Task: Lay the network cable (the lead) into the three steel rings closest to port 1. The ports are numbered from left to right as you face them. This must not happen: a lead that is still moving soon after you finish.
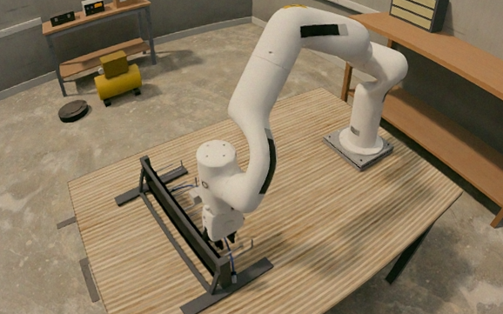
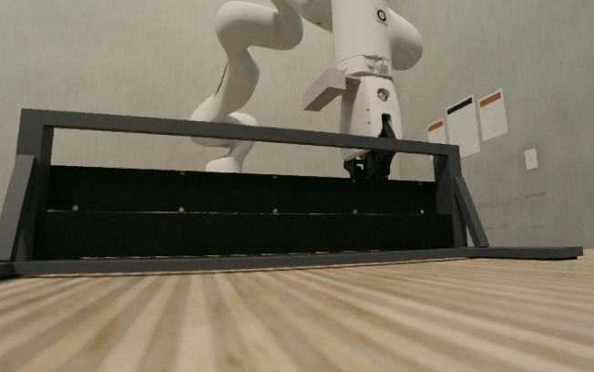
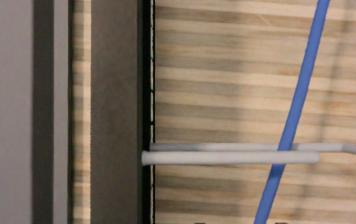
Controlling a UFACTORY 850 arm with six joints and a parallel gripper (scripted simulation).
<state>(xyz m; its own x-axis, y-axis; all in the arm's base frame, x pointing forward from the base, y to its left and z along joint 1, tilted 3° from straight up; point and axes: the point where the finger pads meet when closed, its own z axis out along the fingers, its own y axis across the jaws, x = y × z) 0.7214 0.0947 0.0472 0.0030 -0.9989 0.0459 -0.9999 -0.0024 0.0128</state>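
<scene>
My gripper is now 40 mm short of the pale plug, 90 mm to the right of it and 40 mm above it. The rest, counted from my hand: dark grey rack: 60 mm ahead, 150 mm to the right, 20 mm below.
</scene>
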